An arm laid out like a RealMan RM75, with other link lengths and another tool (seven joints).
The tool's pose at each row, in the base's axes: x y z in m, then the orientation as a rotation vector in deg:
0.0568 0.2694 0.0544 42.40 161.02 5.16
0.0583 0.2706 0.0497 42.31 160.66 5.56
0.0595 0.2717 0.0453 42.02 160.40 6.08
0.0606 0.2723 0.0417 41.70 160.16 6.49
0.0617 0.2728 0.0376 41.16 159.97 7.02
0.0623 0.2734 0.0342 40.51 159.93 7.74
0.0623 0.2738 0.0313 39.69 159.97 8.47
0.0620 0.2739 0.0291 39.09 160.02 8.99
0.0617 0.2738 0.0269 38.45 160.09 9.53
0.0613 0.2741 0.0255 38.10 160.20 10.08
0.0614 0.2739 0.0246 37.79 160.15 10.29
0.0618 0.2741 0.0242 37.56 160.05 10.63
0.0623 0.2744 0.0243 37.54 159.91 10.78
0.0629 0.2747 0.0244 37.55 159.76 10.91
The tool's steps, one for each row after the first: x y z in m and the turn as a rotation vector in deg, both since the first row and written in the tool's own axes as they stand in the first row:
0.0003 0.0012 0.0049 -0.36 -0.28 0.02
0.0007 0.0022 0.0095 -0.80 -0.47 -0.09
0.0009 0.0028 0.0132 -1.18 -0.68 -0.23
0.0010 0.0033 0.0175 -1.64 -0.85 -0.52
0.0015 0.0037 0.0209 -2.21 -0.87 -0.89
0.0023 0.0037 0.0237 -2.79 -0.83 -1.39
0.0031 0.0034 0.0258 -3.20 -0.78 -1.75
0.0038 0.0029 0.0279 -3.62 -0.72 -2.15
0.0045 0.0028 0.0291 -3.99 -0.55 -2.35
0.0045 0.0026 0.0300 -4.19 -0.61 -2.53
0.0044 0.0029 0.0305 -4.46 -0.66 -2.65
0.0041 0.0034 0.0305 -4.60 -0.76 -2.63
0.0037 0.0040 0.0306 -4.72 -0.87 -2.59

